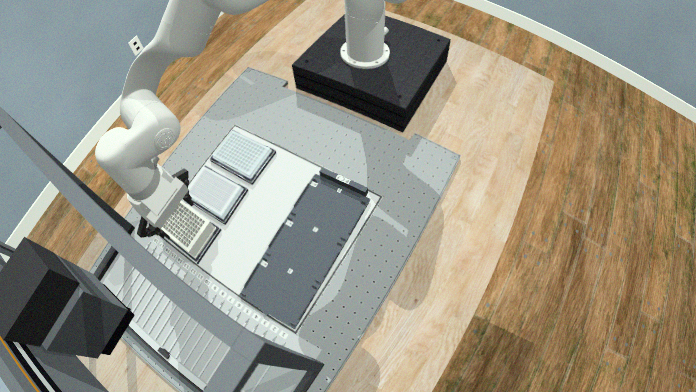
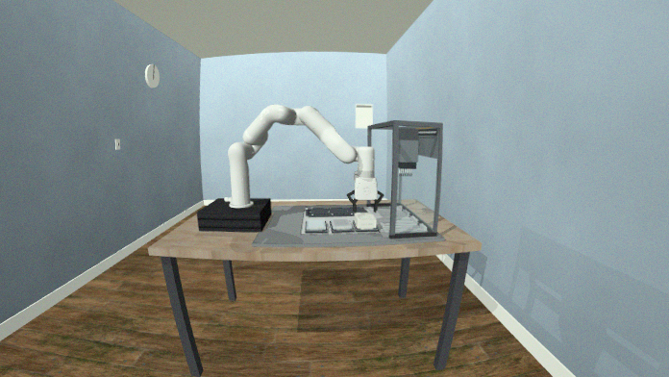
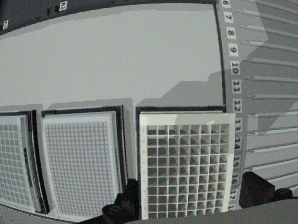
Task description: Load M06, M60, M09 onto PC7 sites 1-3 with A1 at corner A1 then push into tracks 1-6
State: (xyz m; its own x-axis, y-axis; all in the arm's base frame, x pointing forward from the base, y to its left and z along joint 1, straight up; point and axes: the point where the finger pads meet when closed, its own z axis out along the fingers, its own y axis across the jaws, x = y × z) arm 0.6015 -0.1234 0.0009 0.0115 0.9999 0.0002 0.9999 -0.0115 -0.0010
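Right now my hand is 80 mm above the plate nest S3. Round my hand: plate nest S2: 110 mm behind, 80 mm below; then carrier PC7: 260 mm to the left, 110 mm behind, 70 mm below; then plate nest S1: 220 mm behind, 80 mm below.
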